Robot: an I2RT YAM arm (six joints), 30 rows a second.
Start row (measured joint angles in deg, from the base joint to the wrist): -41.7, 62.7, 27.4, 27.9, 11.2, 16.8
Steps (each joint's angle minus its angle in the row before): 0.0, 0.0, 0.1, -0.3, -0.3, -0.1; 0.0, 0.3, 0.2, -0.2, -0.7, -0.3; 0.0, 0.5, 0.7, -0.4, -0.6, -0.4; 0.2, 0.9, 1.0, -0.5, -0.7, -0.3; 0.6, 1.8, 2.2, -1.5, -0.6, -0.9; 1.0, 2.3, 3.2, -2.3, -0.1, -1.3; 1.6, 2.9, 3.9, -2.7, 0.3, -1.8; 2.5, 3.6, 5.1, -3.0, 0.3, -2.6; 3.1, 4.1, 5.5, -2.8, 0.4, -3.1; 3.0, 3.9, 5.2, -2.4, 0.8, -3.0; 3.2, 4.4, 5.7, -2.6, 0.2, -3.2; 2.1, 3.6, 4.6, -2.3, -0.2, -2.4; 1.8, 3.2, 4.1, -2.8, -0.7, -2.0; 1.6, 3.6, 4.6, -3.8, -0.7, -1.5
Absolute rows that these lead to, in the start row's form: -41.7, 62.7, 27.5, 27.6, 10.9, 16.7; -41.7, 63.0, 27.7, 27.4, 10.2, 16.4; -41.7, 63.5, 28.4, 27.0, 9.6, 16.0; -41.5, 64.4, 29.4, 26.5, 8.9, 15.7; -40.9, 66.2, 31.6, 25.0, 8.3, 14.8; -39.9, 68.5, 34.8, 22.7, 8.2, 13.5; -38.3, 71.4, 38.7, 20.0, 8.5, 11.7; -35.8, 75.0, 43.8, 17.0, 8.8, 9.1; -32.7, 79.1, 49.3, 14.2, 9.2, 6.0; -29.7, 83.0, 54.5, 11.8, 10.0, 3.0; -26.5, 87.4, 60.2, 9.2, 10.2, -0.2; -24.4, 91.0, 64.8, 6.9, 10.0, -2.6; -22.6, 94.2, 68.9, 4.1, 9.3, -4.6; -21.0, 97.8, 73.5, 0.3, 8.6, -6.1
